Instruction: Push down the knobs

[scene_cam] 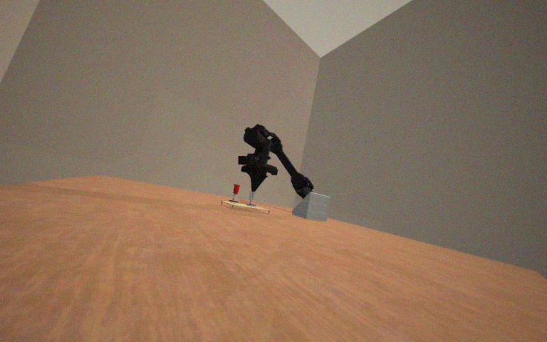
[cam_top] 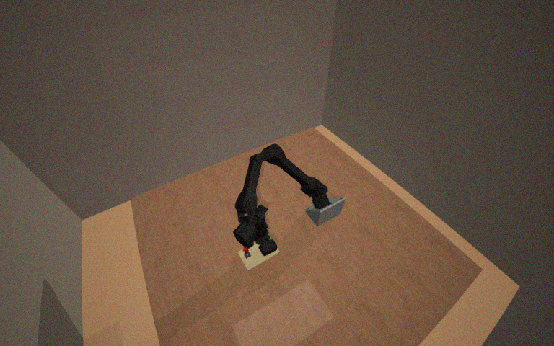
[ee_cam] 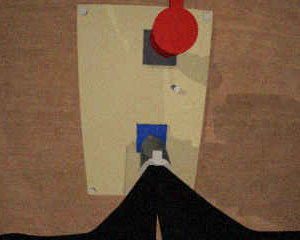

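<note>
Now: gripper tip 10 mm above the grey knob. The rest, counted from my gripper tip: red knob 70 mm ahead.
</note>
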